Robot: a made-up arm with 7 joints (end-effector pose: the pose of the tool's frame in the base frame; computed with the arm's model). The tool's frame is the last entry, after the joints. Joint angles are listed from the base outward.
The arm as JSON. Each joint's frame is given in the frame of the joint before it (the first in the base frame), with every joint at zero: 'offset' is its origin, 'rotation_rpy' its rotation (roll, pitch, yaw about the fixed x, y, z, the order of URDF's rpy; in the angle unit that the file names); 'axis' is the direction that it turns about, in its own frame. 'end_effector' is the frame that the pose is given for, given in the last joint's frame.
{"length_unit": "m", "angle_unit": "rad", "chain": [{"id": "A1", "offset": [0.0, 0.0, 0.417], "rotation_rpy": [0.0, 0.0, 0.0], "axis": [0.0, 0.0, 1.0]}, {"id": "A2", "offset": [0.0, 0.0, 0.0], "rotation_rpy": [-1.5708, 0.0, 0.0], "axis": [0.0, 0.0, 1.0]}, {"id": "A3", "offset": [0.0, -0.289, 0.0], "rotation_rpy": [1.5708, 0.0, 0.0], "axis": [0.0, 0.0, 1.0]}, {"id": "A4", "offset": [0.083, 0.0, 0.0], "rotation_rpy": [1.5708, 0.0, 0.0], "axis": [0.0, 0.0, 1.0]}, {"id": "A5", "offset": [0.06, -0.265, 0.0], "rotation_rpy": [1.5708, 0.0, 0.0], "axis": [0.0, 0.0, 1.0]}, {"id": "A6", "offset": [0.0, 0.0, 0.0], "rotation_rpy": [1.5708, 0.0, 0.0], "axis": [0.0, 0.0, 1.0]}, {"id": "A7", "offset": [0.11, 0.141, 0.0], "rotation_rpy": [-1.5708, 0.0, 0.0], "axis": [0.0, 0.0, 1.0]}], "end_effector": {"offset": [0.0, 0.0, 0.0], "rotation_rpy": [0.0, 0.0, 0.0]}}
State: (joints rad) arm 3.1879 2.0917 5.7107 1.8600 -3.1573 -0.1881 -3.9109
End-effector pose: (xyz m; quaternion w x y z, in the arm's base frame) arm -0.0988 0.2528 -0.0883 0.2838 -0.4579 0.8231 0.1799
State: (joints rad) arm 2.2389 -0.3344 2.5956 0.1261 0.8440 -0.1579 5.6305
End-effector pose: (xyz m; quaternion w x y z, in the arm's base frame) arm -0.0852 -0.2595 0.2837 0.1006 0.6855 -0.7132 -0.1068
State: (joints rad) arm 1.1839 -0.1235 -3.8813 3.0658 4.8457 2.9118 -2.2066
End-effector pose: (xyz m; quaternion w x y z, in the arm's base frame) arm -0.1281 0.0507 0.8647 0.0919 -0.5689 0.8049 0.1414
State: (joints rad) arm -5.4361 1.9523 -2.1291 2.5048 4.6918 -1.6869 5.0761
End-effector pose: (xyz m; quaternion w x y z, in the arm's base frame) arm 0.3831 0.1783 0.2137 0.1965 0.6363 -0.6923 0.2779
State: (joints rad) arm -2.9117 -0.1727 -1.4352 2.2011 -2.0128 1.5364 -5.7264
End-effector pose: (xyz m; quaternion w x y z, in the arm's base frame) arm 0.1021 0.3666 1.0030 0.0914 0.6130 0.1538 0.7696
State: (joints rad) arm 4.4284 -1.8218 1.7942 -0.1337 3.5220 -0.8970 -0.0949
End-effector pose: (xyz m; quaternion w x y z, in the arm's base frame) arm -0.0613 0.0433 0.3571 0.3603 -0.4842 -0.5017 0.6197
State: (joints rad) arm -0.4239 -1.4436 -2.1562 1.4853 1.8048 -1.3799 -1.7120
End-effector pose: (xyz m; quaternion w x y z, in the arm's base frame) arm -0.3566 0.0098 0.1796 0.1149 0.1551 0.9657 0.1735
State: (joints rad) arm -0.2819 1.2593 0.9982 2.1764 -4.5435 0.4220 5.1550
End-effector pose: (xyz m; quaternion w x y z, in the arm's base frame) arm 0.6990 0.1358 0.3485 0.6839 -0.5916 0.2889 -0.3143
